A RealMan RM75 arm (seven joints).
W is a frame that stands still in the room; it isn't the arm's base.
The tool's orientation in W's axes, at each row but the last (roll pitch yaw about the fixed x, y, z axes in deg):
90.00 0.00 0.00
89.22 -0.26 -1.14
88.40 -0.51 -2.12
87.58 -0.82 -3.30
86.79 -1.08 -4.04
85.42 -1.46 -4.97
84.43 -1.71 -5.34
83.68 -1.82 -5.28
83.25 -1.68 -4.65
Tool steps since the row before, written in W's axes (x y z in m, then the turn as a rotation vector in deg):
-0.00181 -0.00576 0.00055 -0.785 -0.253 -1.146
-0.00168 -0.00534 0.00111 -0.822 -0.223 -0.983
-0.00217 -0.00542 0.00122 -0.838 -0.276 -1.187
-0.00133 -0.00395 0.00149 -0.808 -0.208 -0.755
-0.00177 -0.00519 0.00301 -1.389 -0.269 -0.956
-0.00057 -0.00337 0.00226 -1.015 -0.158 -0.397
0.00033 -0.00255 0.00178 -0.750 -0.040 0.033
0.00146 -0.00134 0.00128 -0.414 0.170 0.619
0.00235 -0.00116 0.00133 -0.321 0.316 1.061
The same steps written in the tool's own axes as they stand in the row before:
-0.00181 0.00055 0.00576 -0.785 -1.146 0.253
-0.00157 0.00104 0.00539 -0.822 -0.982 0.226
-0.00196 0.00108 0.00553 -0.838 -1.188 0.274
-0.00108 0.00133 0.00408 -0.805 -0.754 0.223
-0.00134 0.00273 0.00546 -1.384 -0.949 0.314
-0.00022 0.00199 0.00358 -1.007 -0.390 0.215
0.00062 0.00151 0.00267 -0.742 0.044 0.114
0.00162 0.00109 0.00133 -0.408 0.643 -0.061
0.00247 0.00114 0.00111 -0.314 1.097 -0.161

